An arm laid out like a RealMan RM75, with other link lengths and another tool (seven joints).
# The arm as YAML. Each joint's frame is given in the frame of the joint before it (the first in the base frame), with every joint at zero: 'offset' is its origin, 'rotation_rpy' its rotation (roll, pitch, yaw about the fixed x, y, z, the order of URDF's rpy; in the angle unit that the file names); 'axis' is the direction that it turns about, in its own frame. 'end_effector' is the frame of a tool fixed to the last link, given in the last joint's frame.
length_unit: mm
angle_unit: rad
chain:
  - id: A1
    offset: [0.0, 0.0, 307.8]
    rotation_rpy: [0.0, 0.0, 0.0]
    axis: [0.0, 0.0, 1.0]
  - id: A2
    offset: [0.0, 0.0, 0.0]
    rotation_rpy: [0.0, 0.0, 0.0]
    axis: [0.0, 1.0, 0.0]
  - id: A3
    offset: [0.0, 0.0, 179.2]
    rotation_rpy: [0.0, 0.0, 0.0]
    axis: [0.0, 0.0, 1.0]
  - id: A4
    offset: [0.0, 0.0, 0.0]
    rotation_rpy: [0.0, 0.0, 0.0]
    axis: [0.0, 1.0, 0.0]
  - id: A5
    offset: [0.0, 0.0, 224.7]
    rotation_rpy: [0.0, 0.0, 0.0]
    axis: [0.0, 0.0, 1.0]
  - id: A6
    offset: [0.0, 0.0, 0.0]
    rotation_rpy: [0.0, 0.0, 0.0]
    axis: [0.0, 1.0, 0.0]
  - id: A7
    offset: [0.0, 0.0, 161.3]
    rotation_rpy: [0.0, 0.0, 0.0]
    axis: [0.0, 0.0, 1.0]
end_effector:
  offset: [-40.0, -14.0, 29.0]
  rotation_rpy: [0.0, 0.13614, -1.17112]
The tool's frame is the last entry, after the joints.
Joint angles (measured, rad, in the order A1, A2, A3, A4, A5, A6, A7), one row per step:
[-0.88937, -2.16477, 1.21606, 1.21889, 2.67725, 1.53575, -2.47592]
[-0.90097, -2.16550, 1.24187, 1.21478, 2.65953, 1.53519, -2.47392]
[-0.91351, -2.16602, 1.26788, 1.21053, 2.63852, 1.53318, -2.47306]
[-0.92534, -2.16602, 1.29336, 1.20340, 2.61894, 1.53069, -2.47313]
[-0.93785, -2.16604, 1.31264, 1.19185, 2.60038, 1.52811, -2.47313]
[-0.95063, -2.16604, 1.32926, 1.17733, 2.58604, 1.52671, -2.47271]
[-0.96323, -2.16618, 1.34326, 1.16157, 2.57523, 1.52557, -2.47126]
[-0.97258, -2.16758, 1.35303, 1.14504, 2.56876, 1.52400, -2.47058]
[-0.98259, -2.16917, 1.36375, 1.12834, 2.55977, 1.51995, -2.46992]
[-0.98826, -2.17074, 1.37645, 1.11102, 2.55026, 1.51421, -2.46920]
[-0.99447, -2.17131, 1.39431, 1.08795, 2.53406, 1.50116, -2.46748]
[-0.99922, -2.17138, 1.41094, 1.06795, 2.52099, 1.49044, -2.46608]
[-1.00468, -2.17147, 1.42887, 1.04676, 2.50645, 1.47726, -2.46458]
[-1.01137, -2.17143, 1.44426, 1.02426, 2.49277, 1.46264, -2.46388]
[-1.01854, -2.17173, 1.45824, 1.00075, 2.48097, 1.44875, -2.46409]
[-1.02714, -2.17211, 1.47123, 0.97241, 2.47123, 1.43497, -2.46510]
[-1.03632, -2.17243, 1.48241, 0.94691, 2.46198, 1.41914, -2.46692]
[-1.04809, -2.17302, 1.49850, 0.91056, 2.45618, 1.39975, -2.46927]
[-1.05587, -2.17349, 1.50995, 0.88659, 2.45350, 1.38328, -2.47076]
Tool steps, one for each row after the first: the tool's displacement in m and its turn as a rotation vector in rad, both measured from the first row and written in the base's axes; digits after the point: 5 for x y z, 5 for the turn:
[0.00718, -0.00186, -0.00582, -0.02367, 0.00118, -0.02606]
[0.01502, -0.00393, -0.01196, -0.04721, -0.00076, -0.05240]
[0.02144, -0.00637, -0.01804, -0.07053, -0.00083, -0.07419]
[0.02654, -0.00879, -0.02377, -0.09258, -0.00272, -0.08932]
[0.03007, -0.01122, -0.02898, -0.11401, -0.00093, -0.10024]
[0.03254, -0.01339, -0.03358, -0.13366, 0.00316, -0.10906]
[0.03315, -0.01545, -0.03768, -0.14985, 0.00740, -0.11107]
[0.03446, -0.01744, -0.04220, -0.16557, 0.00926, -0.11486]
[0.03423, -0.01979, -0.04699, -0.18119, 0.01140, -0.11530]
[0.03402, -0.02220, -0.05335, -0.19813, 0.01074, -0.11716]
[0.03318, -0.02441, -0.05858, -0.21267, 0.01252, -0.11795]
[0.03250, -0.02656, -0.06416, -0.22659, 0.01353, -0.11955]
[0.03177, -0.02822, -0.06942, -0.23748, 0.01357, -0.11940]
[0.03054, -0.02989, -0.07439, -0.24747, 0.01486, -0.11684]
[0.02812, -0.03167, -0.07932, -0.25753, 0.01909, -0.11017]
[0.02664, -0.03263, -0.08375, -0.26285, 0.02104, -0.10546]
[0.02258, -0.03393, -0.08902, -0.26971, 0.03235, -0.09742]
[0.01987, -0.03416, -0.09248, -0.27074, 0.04029, -0.09415]

